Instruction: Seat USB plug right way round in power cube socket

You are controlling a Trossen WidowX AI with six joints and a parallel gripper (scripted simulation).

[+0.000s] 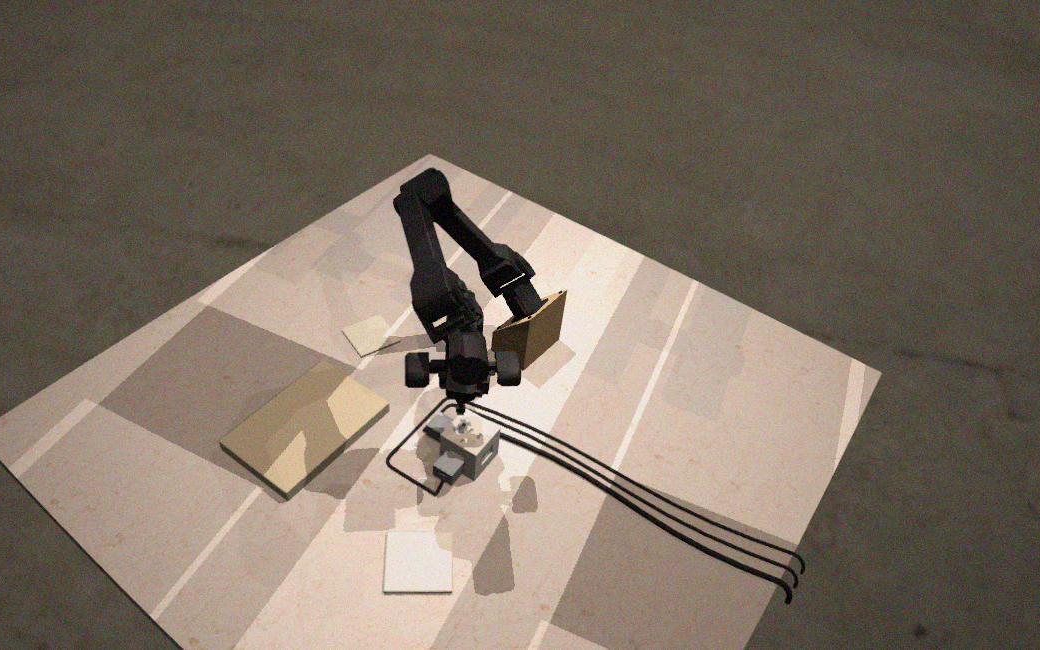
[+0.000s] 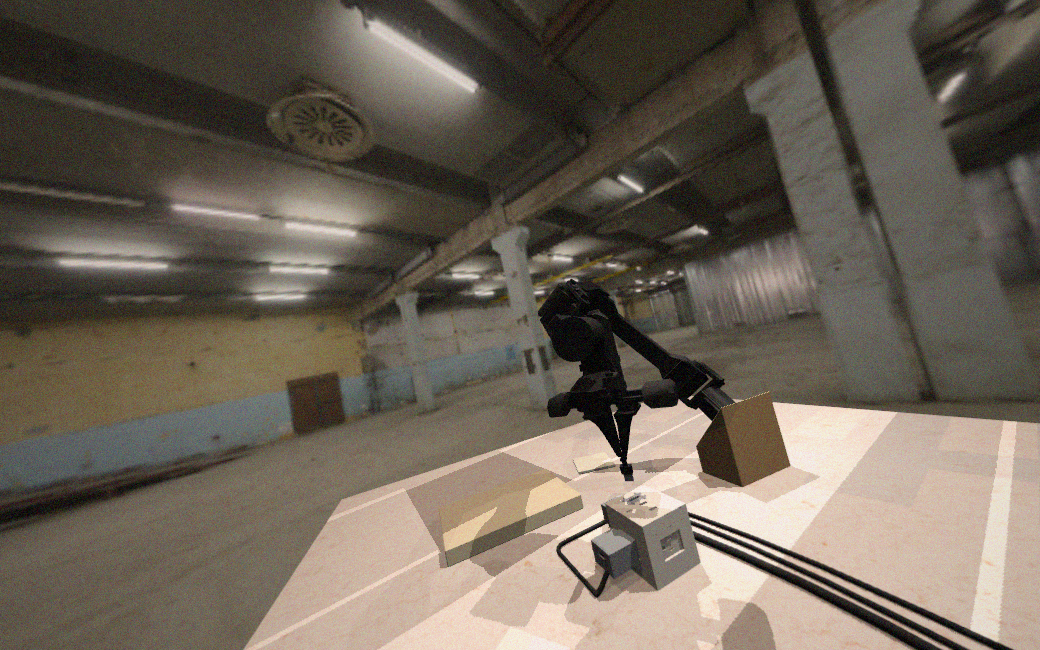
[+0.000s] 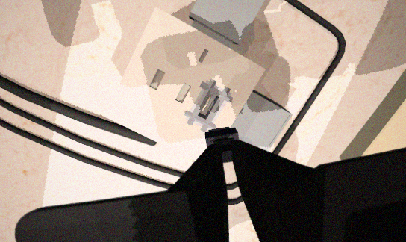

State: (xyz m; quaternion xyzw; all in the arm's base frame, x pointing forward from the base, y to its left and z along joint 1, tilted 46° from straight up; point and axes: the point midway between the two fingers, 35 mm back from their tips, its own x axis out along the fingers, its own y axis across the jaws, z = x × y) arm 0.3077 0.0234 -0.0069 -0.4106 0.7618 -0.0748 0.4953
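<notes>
The black usb plug lies 20 mm below my gripper tip. From my gripper tip the other things lie so: usb socket (70 mm below, 10 mm to the left); tan board (260 mm to the right, 120 mm below, 110 mm ahead).
</notes>
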